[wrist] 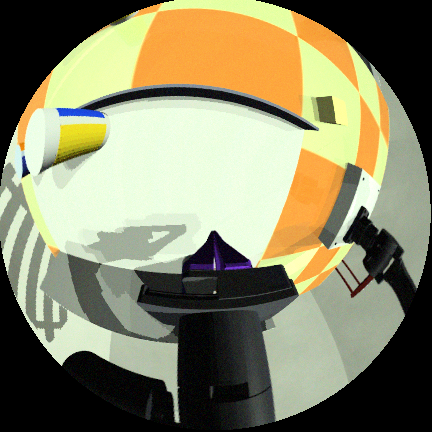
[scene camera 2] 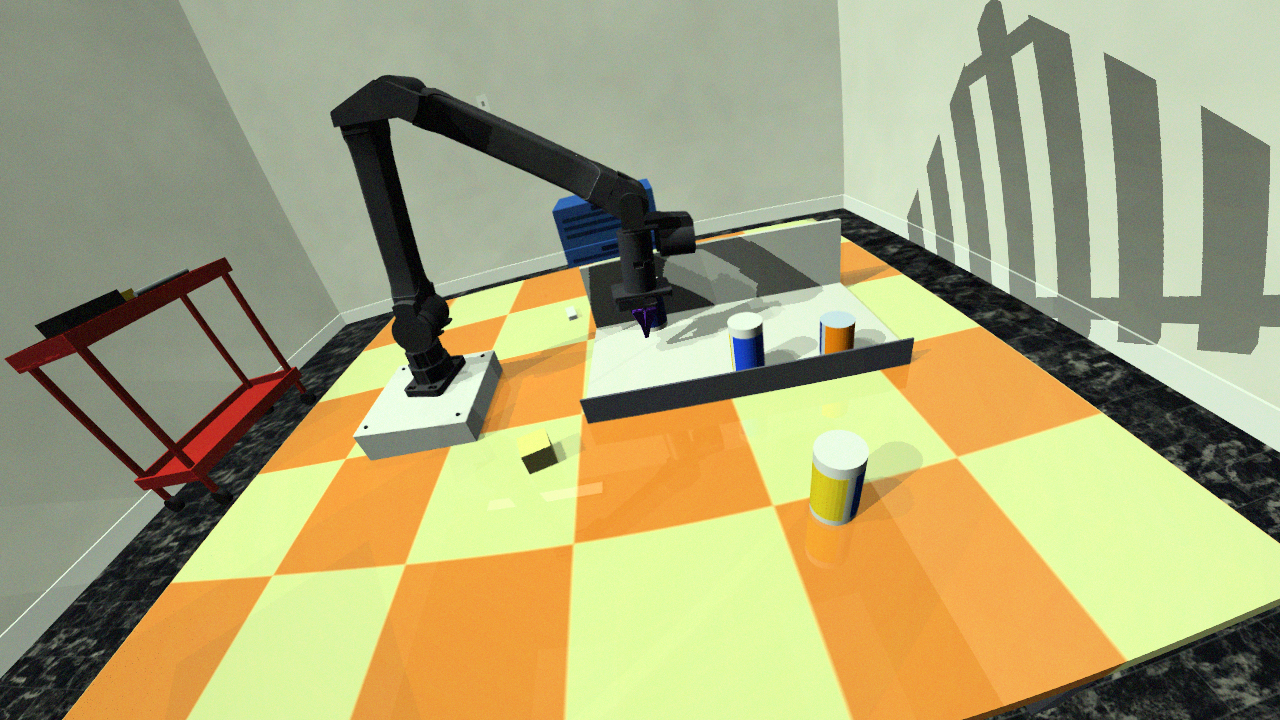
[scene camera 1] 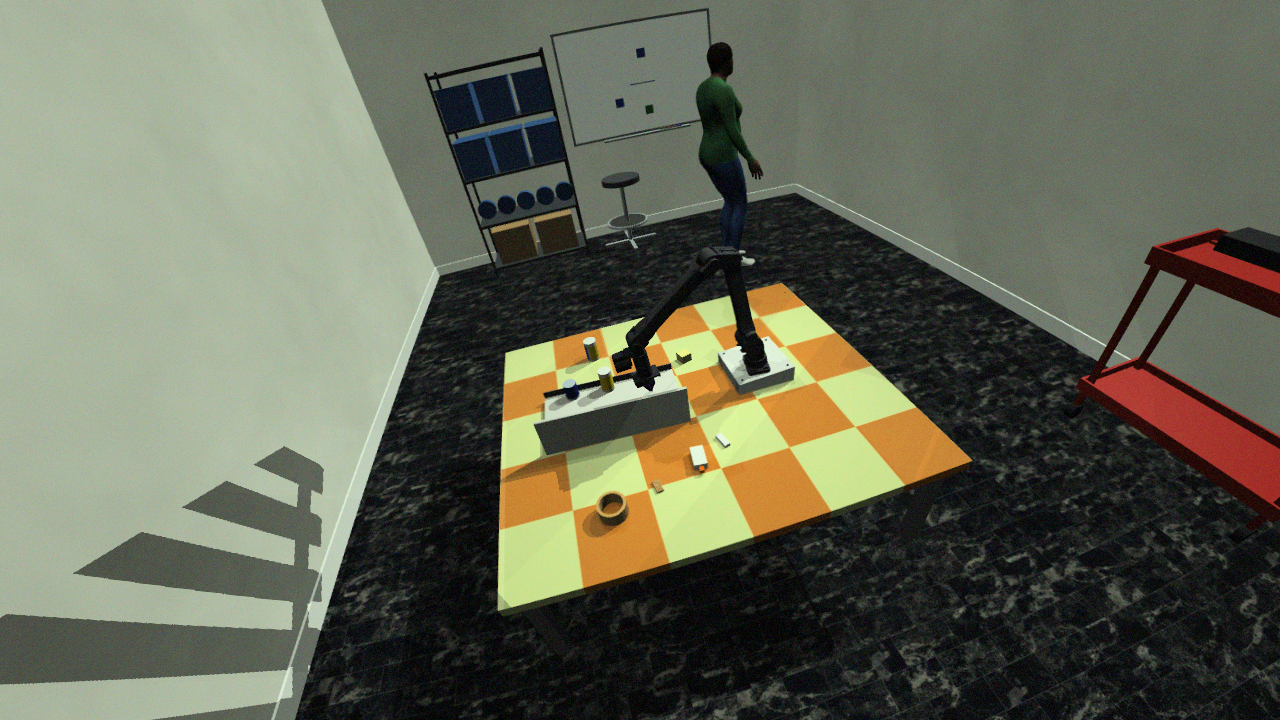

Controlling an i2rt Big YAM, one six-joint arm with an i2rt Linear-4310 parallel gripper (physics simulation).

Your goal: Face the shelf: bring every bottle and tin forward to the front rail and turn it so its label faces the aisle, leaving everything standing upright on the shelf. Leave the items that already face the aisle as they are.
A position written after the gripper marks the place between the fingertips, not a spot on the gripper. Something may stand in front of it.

The gripper (scene camera 2: pixel 646 336) is shut, with nothing in its grasp. A yellow block (scene camera 2: pixel 536 451) rests on the table. Also in view: a dark front rail (scene camera 2: pixel 784 375) and a shelf back wall (scene camera 2: pixel 786 259).
The yellow block is seen too in the wrist view (wrist: pixel 332 110). The gripper also shows in the wrist view (wrist: pixel 212 234). The dark front rail is seen too in the wrist view (wrist: pixel 168 89).
